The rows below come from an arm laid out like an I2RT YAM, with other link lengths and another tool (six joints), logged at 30 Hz.
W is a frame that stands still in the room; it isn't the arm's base.
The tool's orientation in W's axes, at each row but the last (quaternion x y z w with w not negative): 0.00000 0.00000 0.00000 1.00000; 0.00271 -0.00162 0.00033 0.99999; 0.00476 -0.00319 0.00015 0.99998; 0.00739 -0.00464 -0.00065 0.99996; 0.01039 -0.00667 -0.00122 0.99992; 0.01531 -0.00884 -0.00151 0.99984; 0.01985 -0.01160 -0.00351 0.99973; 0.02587 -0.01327 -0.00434 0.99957
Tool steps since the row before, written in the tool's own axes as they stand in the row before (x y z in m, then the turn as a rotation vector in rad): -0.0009 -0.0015 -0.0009 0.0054 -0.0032 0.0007; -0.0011 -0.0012 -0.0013 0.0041 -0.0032 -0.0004; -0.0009 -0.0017 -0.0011 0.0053 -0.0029 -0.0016; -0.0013 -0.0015 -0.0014 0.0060 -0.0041 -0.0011; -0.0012 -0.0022 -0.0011 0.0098 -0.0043 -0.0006; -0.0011 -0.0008 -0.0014 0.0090 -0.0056 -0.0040; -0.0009 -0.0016 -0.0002 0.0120 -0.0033 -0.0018; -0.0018 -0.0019 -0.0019 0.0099 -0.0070 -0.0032
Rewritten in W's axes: -0.0009 -0.0015 -0.0009 0.0054 -0.0032 0.0007; -0.0011 -0.0012 -0.0013 0.0041 -0.0032 -0.0004; -0.0009 -0.0017 -0.0011 0.0053 -0.0029 -0.0016; -0.0013 -0.0015 -0.0014 0.0060 -0.0041 -0.0011; -0.0012 -0.0022 -0.0012 0.0098 -0.0043 -0.0006; -0.0011 -0.0008 -0.0014 0.0091 -0.0055 -0.0040; -0.0009 -0.0016 -0.0003 0.0120 -0.0033 -0.0017; -0.0018 -0.0018 -0.0020 0.0099 -0.0069 -0.0033
